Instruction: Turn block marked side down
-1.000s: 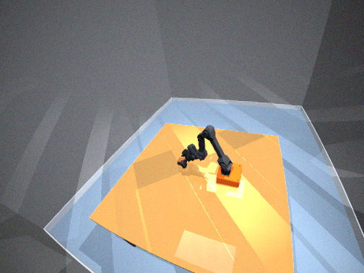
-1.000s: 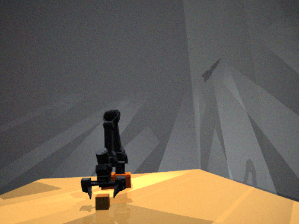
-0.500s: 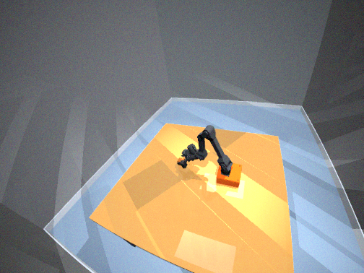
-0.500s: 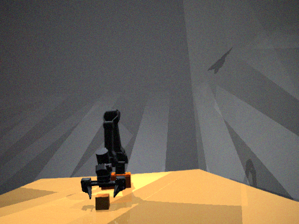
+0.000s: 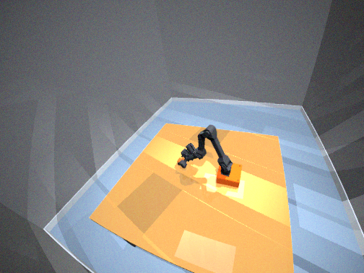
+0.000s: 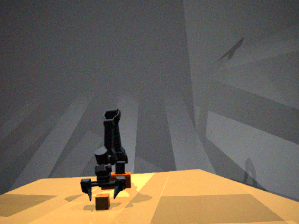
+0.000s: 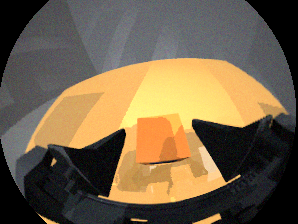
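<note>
Right now my gripper tip is 30 mm past the orange-brown block and 10 mm above it.
</note>
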